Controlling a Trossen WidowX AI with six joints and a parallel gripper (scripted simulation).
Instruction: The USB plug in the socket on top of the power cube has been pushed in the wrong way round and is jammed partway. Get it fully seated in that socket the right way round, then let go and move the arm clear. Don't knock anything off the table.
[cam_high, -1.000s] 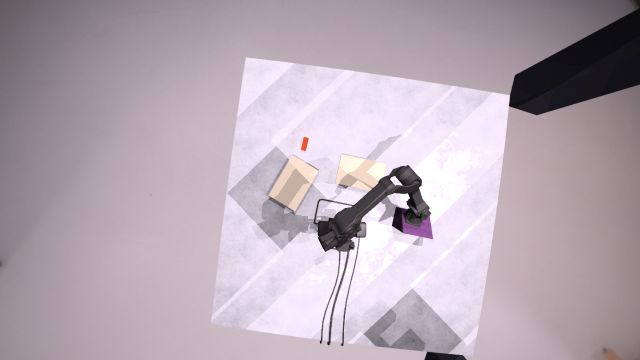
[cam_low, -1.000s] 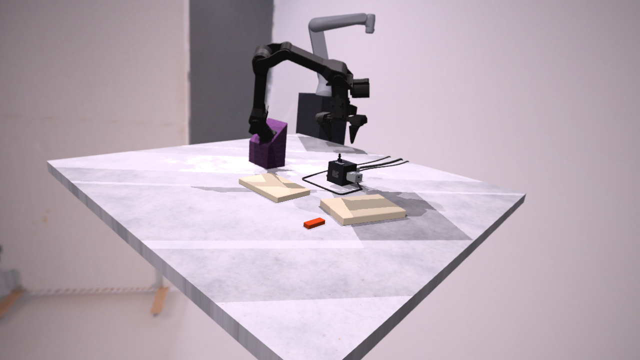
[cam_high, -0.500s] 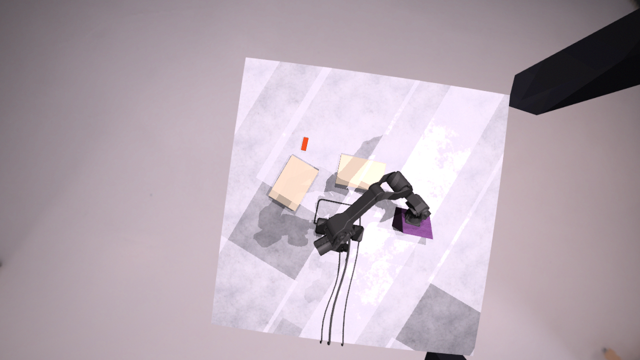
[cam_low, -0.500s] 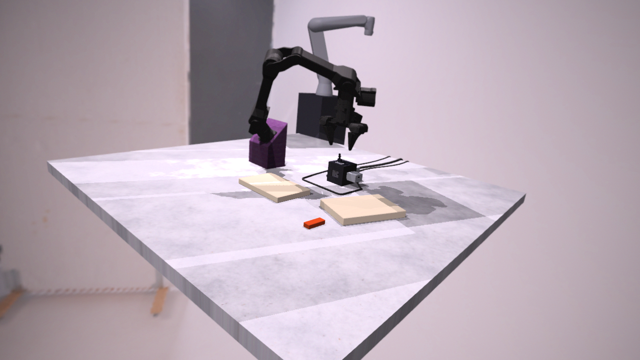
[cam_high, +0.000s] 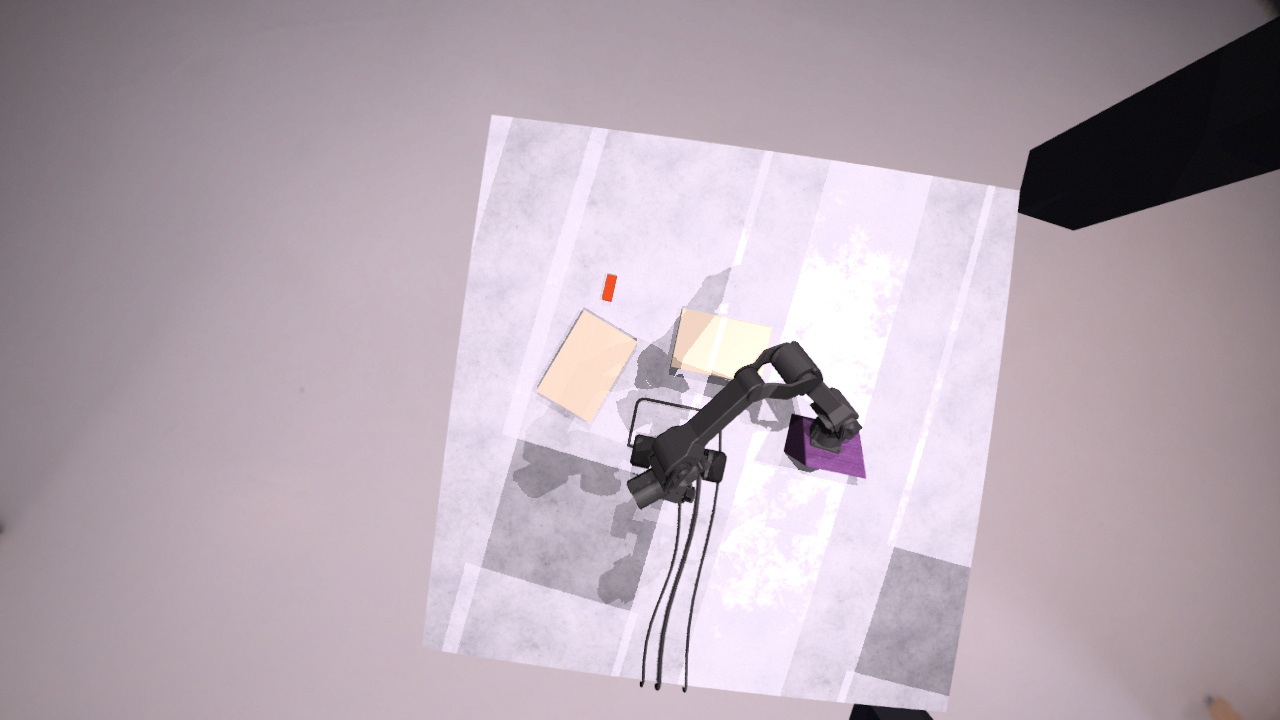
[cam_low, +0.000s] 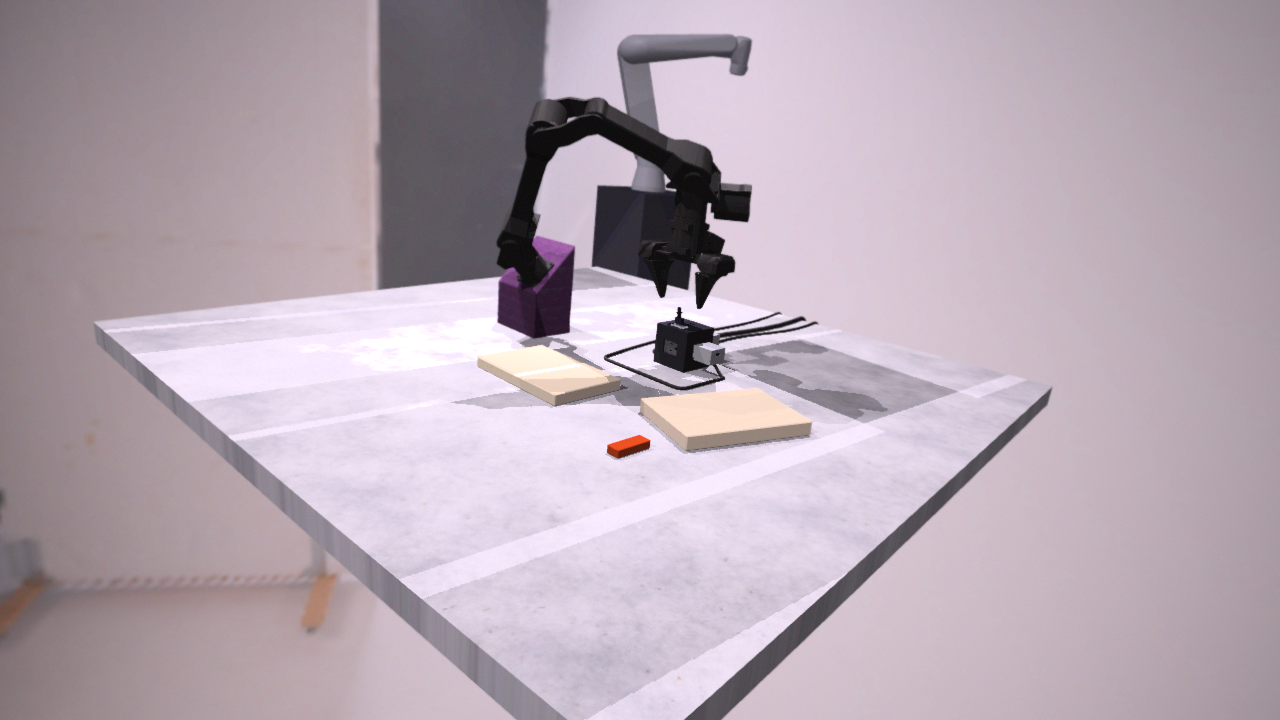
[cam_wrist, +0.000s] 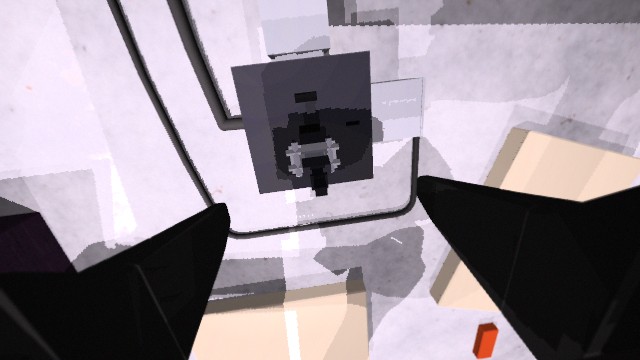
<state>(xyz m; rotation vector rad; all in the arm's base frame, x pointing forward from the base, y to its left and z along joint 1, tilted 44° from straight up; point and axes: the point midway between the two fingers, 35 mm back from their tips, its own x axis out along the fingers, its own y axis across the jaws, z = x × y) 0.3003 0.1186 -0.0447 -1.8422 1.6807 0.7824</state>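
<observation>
Now: gripper tip 3 cm above the dark USB plug. Also, from my gripper tip: silver-rimmed socket (5 cm below, 1 cm to the left); then red block (31 cm to the right, 24 cm ahead, 12 cm below).
</observation>
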